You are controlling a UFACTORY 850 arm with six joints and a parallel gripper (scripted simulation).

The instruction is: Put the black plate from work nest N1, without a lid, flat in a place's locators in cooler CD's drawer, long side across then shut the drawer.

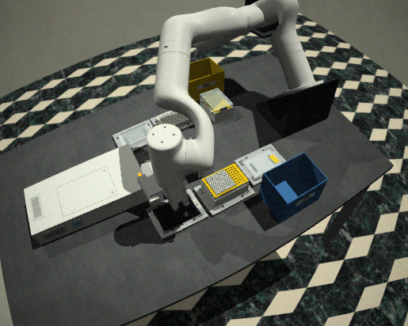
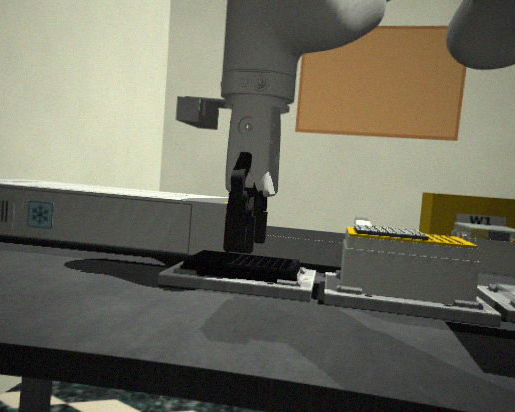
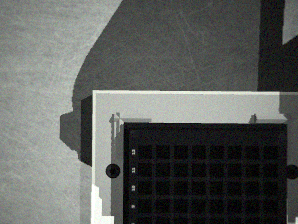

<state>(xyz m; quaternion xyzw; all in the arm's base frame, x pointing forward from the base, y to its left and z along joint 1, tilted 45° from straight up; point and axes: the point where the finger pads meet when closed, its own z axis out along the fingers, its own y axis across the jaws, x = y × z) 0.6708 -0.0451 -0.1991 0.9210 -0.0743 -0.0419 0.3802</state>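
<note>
The black plate is 30 mm below my hand. Also, from my hand: white cooler CD (200 mm to the right, 90 mm ahead, 10 mm below); blue bin (340 mm behind, 170 mm to the left, 10 mm below); yellow-topped tip box (180 mm behind, 20 mm to the left).
</note>
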